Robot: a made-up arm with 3 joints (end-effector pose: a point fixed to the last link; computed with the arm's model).
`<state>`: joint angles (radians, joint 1 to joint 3).
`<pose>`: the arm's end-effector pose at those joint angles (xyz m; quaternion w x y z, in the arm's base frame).
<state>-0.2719 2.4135 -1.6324</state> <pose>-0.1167 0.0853 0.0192 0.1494 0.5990 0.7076 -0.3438</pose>
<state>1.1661 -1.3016 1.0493</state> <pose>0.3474 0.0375 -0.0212 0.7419 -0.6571 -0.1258 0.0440</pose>
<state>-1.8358 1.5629 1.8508</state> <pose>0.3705 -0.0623 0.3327 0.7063 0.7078 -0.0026 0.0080</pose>
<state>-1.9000 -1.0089 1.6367</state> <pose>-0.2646 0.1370 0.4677 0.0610 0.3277 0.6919 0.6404</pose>
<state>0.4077 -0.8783 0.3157</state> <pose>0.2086 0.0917 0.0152 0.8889 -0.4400 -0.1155 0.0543</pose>
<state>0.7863 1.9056 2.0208</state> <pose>-0.4027 -0.1702 0.1377 0.0200 0.2121 -0.7557 0.6193</pose>
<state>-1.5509 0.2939 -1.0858</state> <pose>-0.0705 -0.1919 0.0912 0.5519 -0.2682 0.6469 -0.4527</pose>
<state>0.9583 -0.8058 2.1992</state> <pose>-0.0003 0.1355 -0.2529 0.5316 -0.5358 0.1175 0.6453</pose>
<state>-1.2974 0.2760 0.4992</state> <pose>0.0699 0.2093 0.0774 0.7854 0.2540 0.5528 0.1144</pose>
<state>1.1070 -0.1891 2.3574</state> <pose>-0.0937 0.1804 -0.2020 0.3695 -0.5143 -0.1258 0.7637</pose>
